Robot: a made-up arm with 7 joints.
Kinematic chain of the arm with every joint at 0, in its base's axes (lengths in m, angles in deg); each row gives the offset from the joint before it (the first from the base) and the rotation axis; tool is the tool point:
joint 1: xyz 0 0 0.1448 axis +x
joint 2: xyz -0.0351 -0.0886 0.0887 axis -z
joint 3: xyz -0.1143 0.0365 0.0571 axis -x
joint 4: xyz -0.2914 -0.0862 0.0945 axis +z
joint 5: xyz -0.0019 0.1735 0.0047 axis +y
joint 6: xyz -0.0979 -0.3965 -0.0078 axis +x
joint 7: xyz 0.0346 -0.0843 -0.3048 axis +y
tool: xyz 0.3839 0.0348 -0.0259
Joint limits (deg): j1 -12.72..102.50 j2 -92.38..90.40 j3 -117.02..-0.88 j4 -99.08..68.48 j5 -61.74..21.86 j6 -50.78..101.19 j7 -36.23..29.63
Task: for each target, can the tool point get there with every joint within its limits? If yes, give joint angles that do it. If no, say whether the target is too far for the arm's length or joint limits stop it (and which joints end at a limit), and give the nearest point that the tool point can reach.
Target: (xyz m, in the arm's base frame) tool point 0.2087 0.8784 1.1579
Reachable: no: joint limits stop it (at a limit: joint 2, joint 3, joint 4, joint 6, joint 7) | nearest point 0.1528 0.6812 0.9305 | short by 0.306 m
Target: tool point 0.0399 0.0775 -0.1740
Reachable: yes | joints 67.44 -75.02 -30.76 -31.06 -2.89 35.23 4.04
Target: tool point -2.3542 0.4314 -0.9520
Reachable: no: too far | nearest point -1.0893 0.1372 -0.4163 | short by 1.405 m
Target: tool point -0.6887 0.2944 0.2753
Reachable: yes | joints 90.99 56.39 -50.56 -60.26 -35.65 -24.00 -5.02
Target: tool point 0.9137 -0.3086 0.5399
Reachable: no: joint limits stop it (at a limit: joint 1, joint 2, joint 5, joint 6, joint 7) | nearest point 0.7910 -0.3275 0.5219 | short by 0.125 m
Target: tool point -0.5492 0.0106 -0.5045
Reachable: yes | joints 86.61 -4.15 -43.49 -56.67 -49.13 -35.22 -21.64
